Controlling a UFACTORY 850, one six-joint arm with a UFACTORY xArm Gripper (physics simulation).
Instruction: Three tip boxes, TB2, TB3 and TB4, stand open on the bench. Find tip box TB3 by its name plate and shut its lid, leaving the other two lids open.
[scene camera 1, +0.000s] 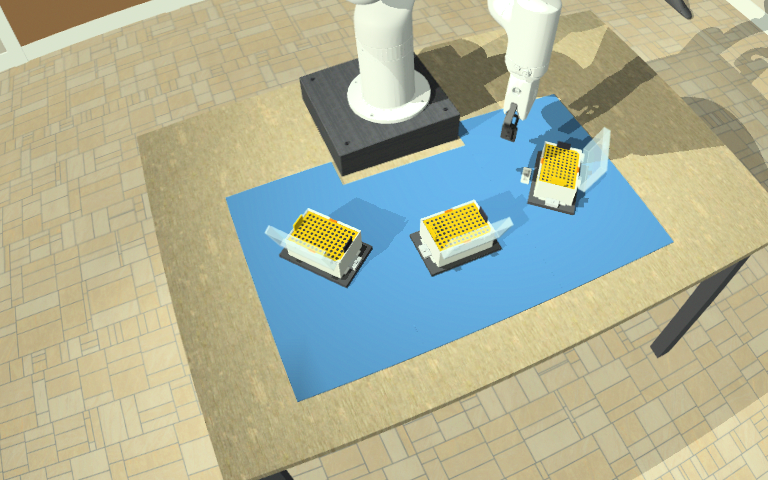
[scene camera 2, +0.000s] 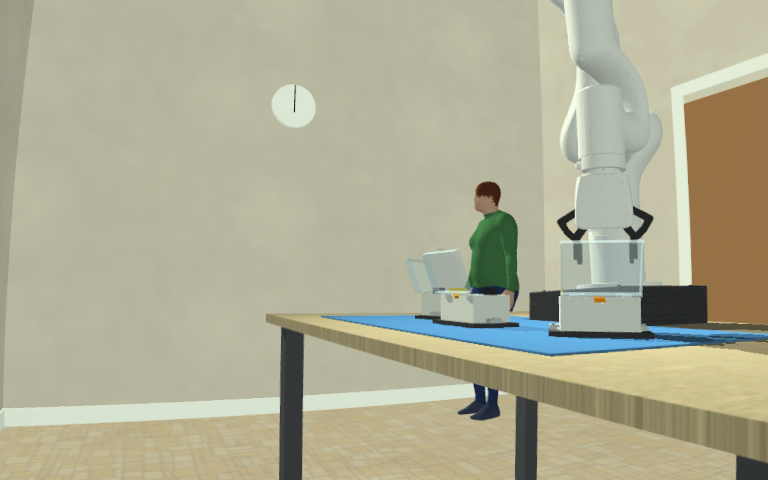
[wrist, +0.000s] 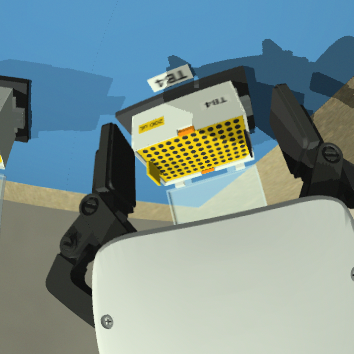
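The right tip box (scene camera 1: 557, 195) (scene camera 2: 600, 316) (wrist: 165, 116) is white with a yellow tip rack and reads TB4. Its clear lid (scene camera 1: 595, 159) (scene camera 2: 601, 268) (wrist: 220, 197) stands open. A TB4 name plate (scene camera 1: 526, 174) (wrist: 170, 77) lies beside it. The middle box (scene camera 1: 453, 226) (scene camera 2: 475, 308) and the left box (scene camera 1: 322, 234) (scene camera 2: 431, 304) have open lids too; their names cannot be read, so I cannot tell which is TB3. My gripper (scene camera 1: 509, 133) (scene camera 2: 605, 257) (wrist: 197, 117) is open and empty, above the mat on the robot-base side of TB4.
The boxes stand on dark bases on a blue mat (scene camera 1: 362, 333) (scene camera 2: 385, 328). The black robot base block (scene camera 1: 396, 141) (scene camera 2: 676, 305) is at the back of the table (scene camera 1: 186, 339) (scene camera 2: 566, 373). A person (scene camera 2: 493, 249) in green stands beyond the table.
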